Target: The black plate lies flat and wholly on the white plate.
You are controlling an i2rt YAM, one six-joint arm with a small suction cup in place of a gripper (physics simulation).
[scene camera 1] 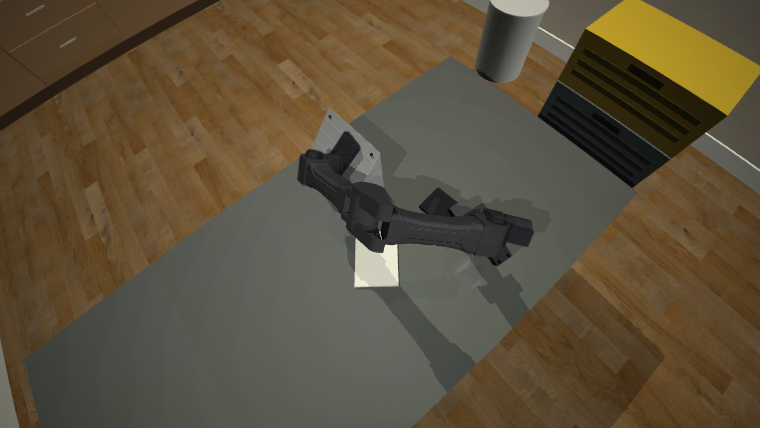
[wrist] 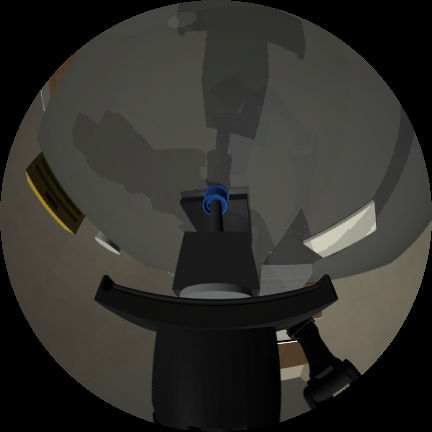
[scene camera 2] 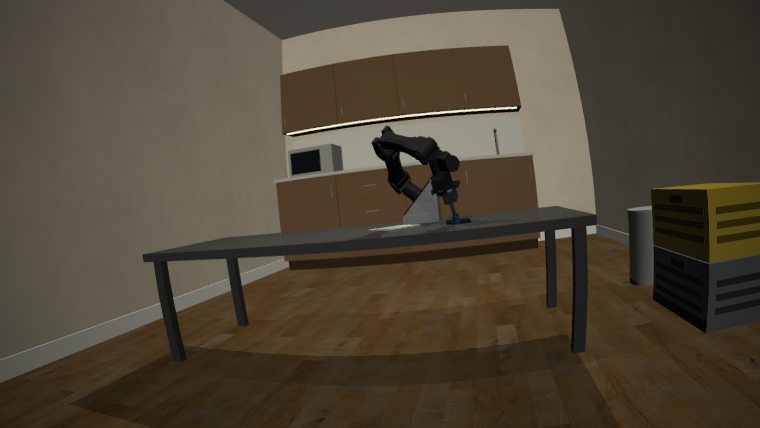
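Seen in the pictures: hand, its tool point: (wrist: 215, 193) (scene camera 2: 457, 222); arm's base, origin of its link: (scene camera 1: 337, 164) (scene camera 2: 419, 197).
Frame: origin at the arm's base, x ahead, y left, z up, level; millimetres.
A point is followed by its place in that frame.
Note:
The black plate (scene camera 1: 437, 200) @(x 237, y 193, z -97 mm) (scene camera 2: 463, 218) @(x 269, y 213, z -94 mm) (wrist: 238, 210) @(x 322, y 167, z -97 mm) is a small dark square. It lies flat on the grey table (scene camera 1: 212, 319) @(x 142, y -542, z -107 mm) (scene camera 2: 318, 245) @(x 664, y -219, z -115 mm), partly hidden under my arm in the top view. My gripper (scene camera 2: 455, 216) (wrist: 215, 200) @(x 345, y 196, z -101 mm) is a blue suction cup, and it stands pressed down on the plate's top near its far edge. The white plate (scene camera 1: 374, 268) @(x 293, y -83, z -101 mm) (scene camera 2: 393, 227) @(x 300, y -57, z -101 mm) (wrist: 342, 235) @(x 274, y -48, z -101 mm) is a pale rectangle. It lies flat on the table beside the arm's elbow, apart from the black plate.
The arm's grey mounting bracket (scene camera 1: 332, 132) @(x -70, y 37, z 48 mm) (scene camera 2: 422, 210) @(x 106, y 25, z -54 mm) stands at the table's back edge. A grey cylinder bin (scene camera 1: 510, 40) (scene camera 2: 639, 244) and a yellow crate (scene camera 1: 658, 64) (scene camera 2: 707, 221) stacked on a black crate stand on the floor beyond the table's end.

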